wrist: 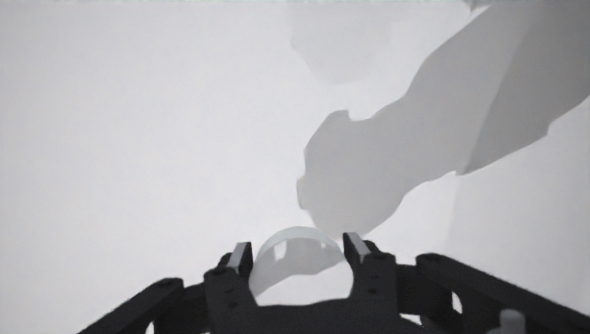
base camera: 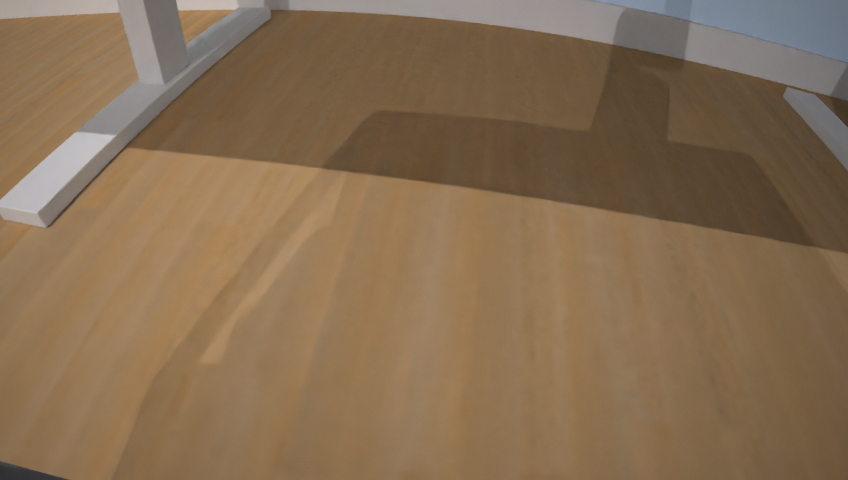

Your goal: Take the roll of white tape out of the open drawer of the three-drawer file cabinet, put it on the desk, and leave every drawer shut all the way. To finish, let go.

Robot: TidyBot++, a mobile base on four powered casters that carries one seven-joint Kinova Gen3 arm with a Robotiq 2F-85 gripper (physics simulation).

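Observation:
My gripper (wrist: 298,255) is shut on the roll of white tape (wrist: 300,232). The pale, round roll sits between the two fingers at the bottom middle of the wrist view, with its curved upper edge showing. The gripper and roll are over the white desk top (wrist: 125,125), which fills the background. The arm's grey shadow reaches close to the roll and the right fingertip. I cannot tell whether the roll touches the desk. The file cabinet and its drawers do not show in either view.
In the base view, a white desk leg (base camera: 155,41) stands on a long foot (base camera: 65,166) at the left. Another white foot (base camera: 821,115) shows at the right edge. A pale baseboard (base camera: 535,20) runs along the wall behind the wooden floor (base camera: 476,333).

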